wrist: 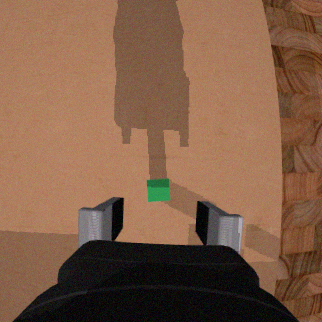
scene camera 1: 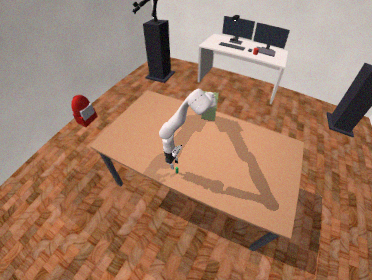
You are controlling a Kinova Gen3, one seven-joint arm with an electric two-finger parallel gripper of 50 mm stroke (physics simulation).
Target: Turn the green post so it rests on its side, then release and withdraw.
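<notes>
The green post [scene camera 1: 177, 170] [wrist: 158, 193] stands upright on the table [scene camera 1: 131, 125] [wrist: 230, 75], near its front edge. In the wrist view its square bright top and a strip of one darker side show. My gripper [scene camera 1: 174, 163] [wrist: 159, 214] is open and empty, pointing down at a slant. In the wrist view the post lies beyond the fingertips, roughly midway between the two fingers across. In scene camera 1 the gripper is just left of and above the post, apart from it. The post's foot is hard to make out in the wrist view.
The arm's shadow falls across the table. In the wrist view the table edge runs down the right side, with wooden floor [wrist: 302, 150] beyond. A green plate [scene camera 1: 210, 114] is at the arm's base. A white desk [scene camera 1: 210, 44] with monitors and a red backpack [scene camera 1: 80, 106] stand away from the table.
</notes>
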